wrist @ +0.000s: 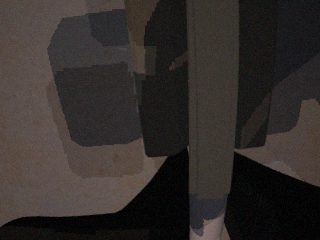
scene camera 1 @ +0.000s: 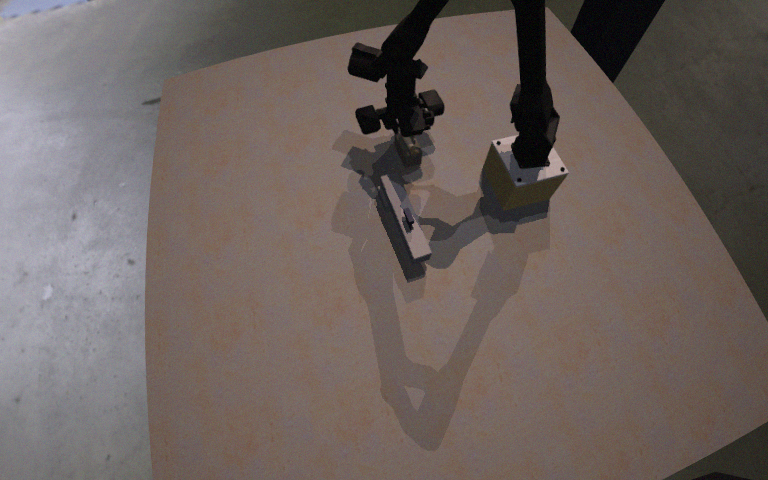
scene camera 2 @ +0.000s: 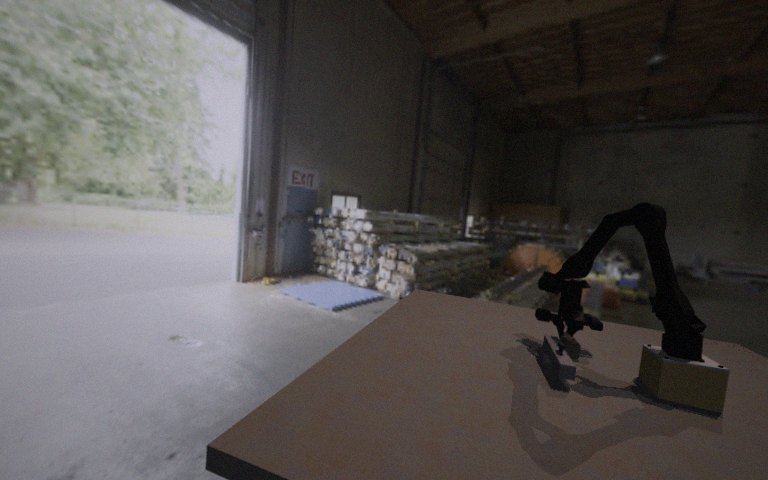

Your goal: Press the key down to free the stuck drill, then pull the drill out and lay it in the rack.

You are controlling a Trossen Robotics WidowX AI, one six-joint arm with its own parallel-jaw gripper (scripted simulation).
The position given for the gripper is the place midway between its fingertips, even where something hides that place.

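The gripper (scene camera 1: 399, 135) is visible, in the wrist view (wrist: 193, 149) and scene camera 2 (scene camera 2: 563, 343) as well. Also visible: a drill (wrist: 213, 52); a grey fixture (scene camera 1: 392, 193).
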